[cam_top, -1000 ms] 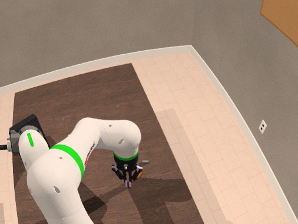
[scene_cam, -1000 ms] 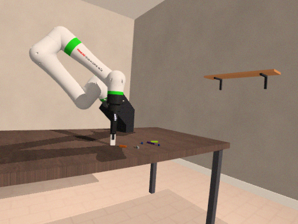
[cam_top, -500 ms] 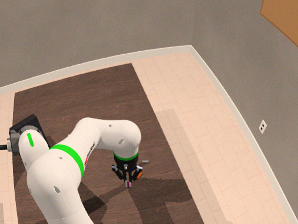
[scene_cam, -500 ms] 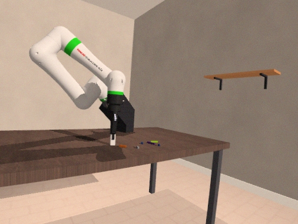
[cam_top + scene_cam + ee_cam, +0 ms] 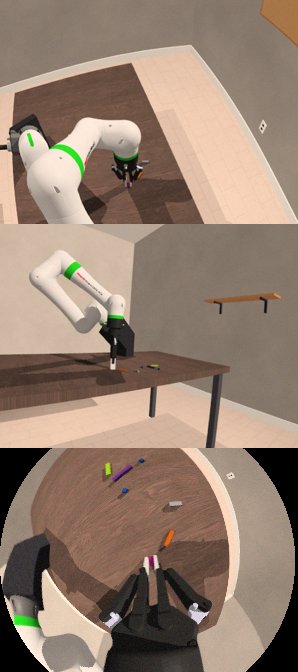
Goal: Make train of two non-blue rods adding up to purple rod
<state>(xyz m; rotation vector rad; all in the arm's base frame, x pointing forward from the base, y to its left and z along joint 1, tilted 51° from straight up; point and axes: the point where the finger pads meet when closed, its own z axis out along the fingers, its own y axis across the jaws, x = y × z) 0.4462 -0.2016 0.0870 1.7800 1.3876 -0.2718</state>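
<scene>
Right now my hand is 3 cm above the magenta rod. The rest, counted from my hand: purple rod 7 cm ahead, 24 cm to the left, 3 cm below; then grey rod 13 cm ahead, 9 cm to the left, 3 cm below; then orange rod 7 cm ahead, 3 cm to the left, 3 cm below.
</scene>
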